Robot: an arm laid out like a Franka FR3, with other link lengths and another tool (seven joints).
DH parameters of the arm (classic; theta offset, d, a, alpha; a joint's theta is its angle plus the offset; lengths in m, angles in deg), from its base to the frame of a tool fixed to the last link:
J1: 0 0.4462 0 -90
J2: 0 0 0 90
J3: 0 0.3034 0.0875 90
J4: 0 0 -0.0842 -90
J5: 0 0.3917 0 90
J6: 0 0 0.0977 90
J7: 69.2 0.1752 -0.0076 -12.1
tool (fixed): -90 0.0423 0 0
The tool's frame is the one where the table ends.
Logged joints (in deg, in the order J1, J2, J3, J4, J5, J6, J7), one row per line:
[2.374 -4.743 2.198 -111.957 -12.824 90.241 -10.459]
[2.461 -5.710 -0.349 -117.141 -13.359 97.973 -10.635]
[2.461 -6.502 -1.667 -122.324 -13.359 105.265 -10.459]
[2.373 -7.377 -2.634 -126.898 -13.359 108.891 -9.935]
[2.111 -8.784 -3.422 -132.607 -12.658 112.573 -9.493]
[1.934 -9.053 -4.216 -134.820 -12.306 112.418 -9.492]
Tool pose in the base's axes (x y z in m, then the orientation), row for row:
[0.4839 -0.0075 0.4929 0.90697 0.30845 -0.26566 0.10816]
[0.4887 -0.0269 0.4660 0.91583 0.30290 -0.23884 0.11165]
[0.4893 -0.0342 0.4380 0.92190 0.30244 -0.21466 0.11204]
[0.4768 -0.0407 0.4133 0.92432 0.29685 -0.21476 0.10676]
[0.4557 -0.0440 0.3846 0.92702 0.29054 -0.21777 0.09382]
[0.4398 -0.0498 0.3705 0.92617 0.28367 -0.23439 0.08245]
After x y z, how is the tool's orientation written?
As a quaternion, x y z w.
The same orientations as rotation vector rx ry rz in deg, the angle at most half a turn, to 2 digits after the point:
[152.89 52.00 -44.78]
[154.07 50.96 -40.18]
[155.06 50.87 -36.10]
[155.94 50.08 -36.23]
[157.58 49.39 -37.02]
[158.49 48.54 -40.11]

